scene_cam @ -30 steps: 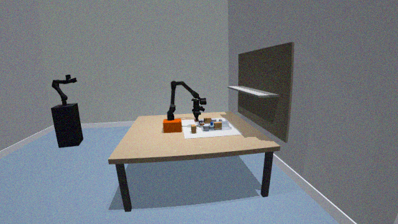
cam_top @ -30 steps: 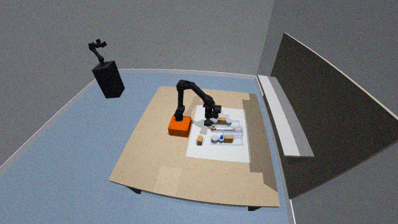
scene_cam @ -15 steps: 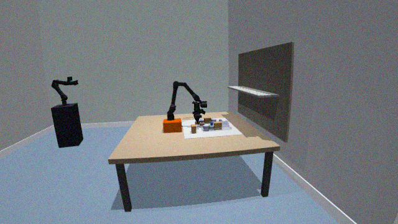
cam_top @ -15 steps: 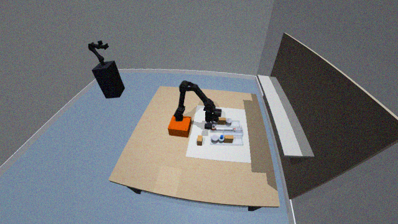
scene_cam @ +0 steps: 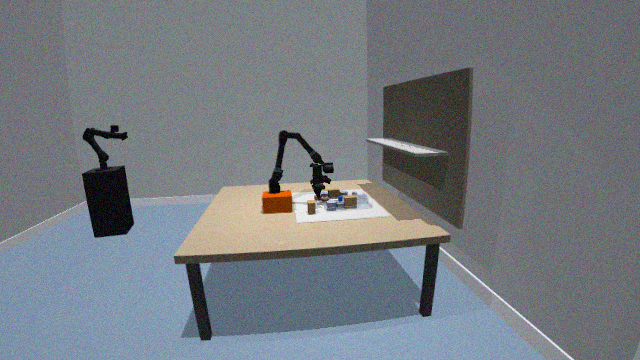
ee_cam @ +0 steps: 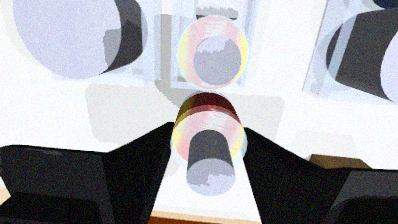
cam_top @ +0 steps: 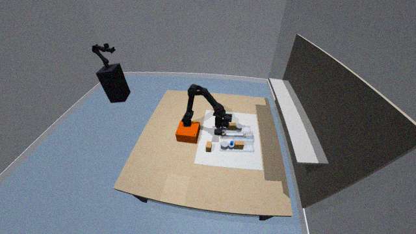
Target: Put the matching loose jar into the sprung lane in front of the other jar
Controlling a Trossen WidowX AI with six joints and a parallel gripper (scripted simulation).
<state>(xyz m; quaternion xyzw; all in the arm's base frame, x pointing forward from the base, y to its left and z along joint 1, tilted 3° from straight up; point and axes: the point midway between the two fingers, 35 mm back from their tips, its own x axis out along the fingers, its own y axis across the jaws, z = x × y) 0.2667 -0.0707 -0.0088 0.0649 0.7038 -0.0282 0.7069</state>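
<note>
Right now the clear-walled lane is 200 mm ahead of my gripper tip, 50 mm to the right of it and 30 mm below it. The rest, counted from my gripper tip: brown block (140 mm to the right, 90 mm behind, 20 mm below).
</note>
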